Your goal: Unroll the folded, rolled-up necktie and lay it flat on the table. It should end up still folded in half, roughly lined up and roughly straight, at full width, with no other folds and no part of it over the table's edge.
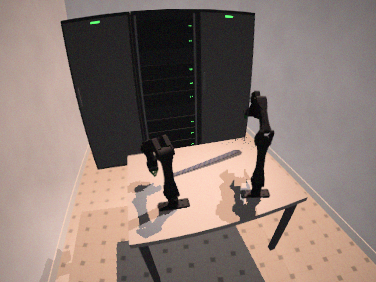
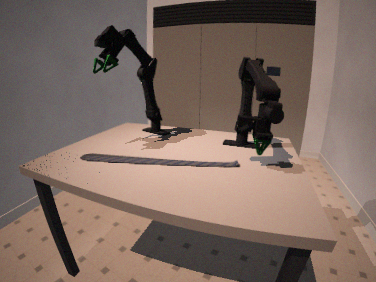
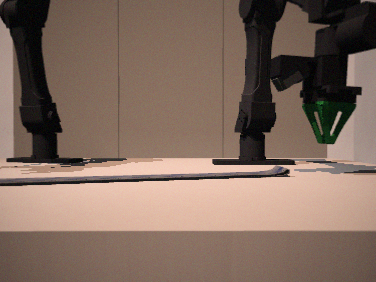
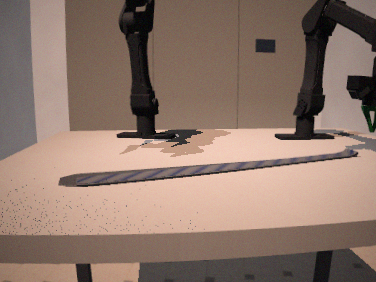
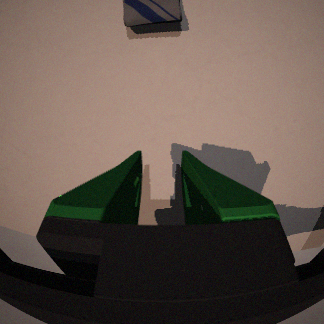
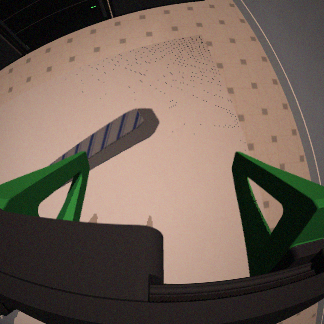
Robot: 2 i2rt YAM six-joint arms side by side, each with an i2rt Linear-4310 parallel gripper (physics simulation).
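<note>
The striped grey-blue necktie (image 1: 210, 163) (image 2: 160, 161) (image 3: 150, 177) (image 4: 200, 168) (image 5: 152, 12) (image 6: 107, 137) lies unrolled in a long, roughly straight strip. Its end nearer my left gripper curls slightly up. At the other end a plain grey layer sticks out past the striped one. My left gripper (image 1: 154, 172) (image 2: 260, 151) (image 3: 326, 142) (image 5: 161, 158) is shut, with a narrow gap and nothing between its fingers. It hangs above the table, apart from the raised end. My right gripper (image 1: 247, 116) (image 2: 104, 65) (image 6: 160, 159) is wide open and empty, high above the table.
The pale table (image 1: 200, 220) (image 2: 200, 200) (image 3: 150, 210) carries both arm bases near its long edge. The whole necktie lies inside the table's edges. Dark server cabinets (image 1: 100, 90) stand beyond the table. Dark speckles show on the table near its corner by the necktie's wide end.
</note>
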